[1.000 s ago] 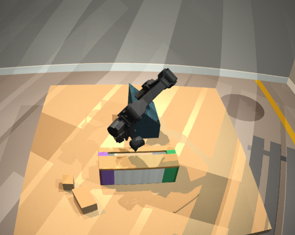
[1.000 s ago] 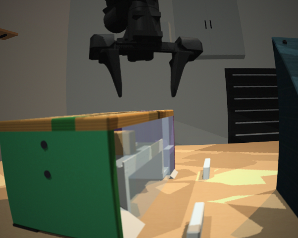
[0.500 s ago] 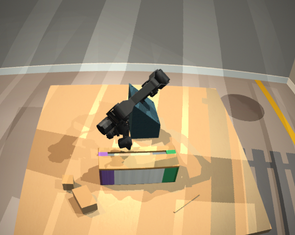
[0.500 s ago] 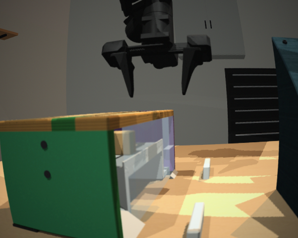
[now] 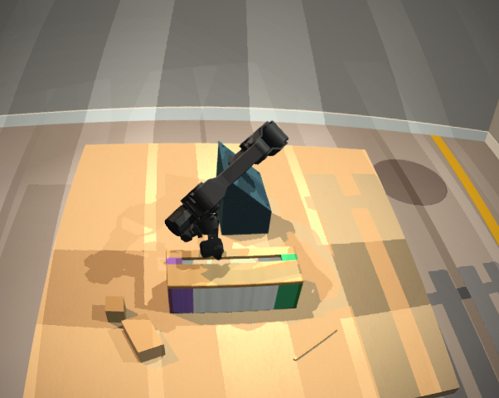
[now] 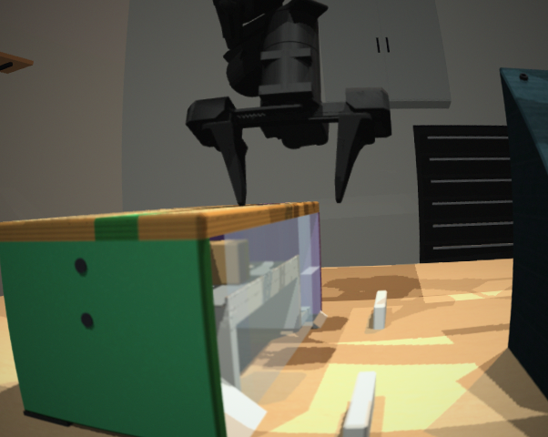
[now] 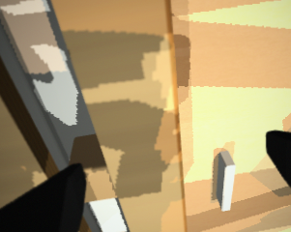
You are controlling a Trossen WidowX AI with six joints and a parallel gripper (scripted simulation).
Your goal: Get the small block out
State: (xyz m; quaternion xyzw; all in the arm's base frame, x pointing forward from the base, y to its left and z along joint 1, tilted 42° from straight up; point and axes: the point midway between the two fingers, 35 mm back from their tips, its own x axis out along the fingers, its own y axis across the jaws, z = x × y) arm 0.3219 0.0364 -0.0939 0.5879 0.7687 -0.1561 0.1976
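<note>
Now: the box 7 cm below my gripper tip, 4 cm to the left of it and 2 cm ahead of it. The rest, counted from my gripper tip: thin rod (31 cm to the left, 24 cm ahead, 13 cm below); block (5 cm to the left, 4 cm below, 4 cm ahead).
</note>
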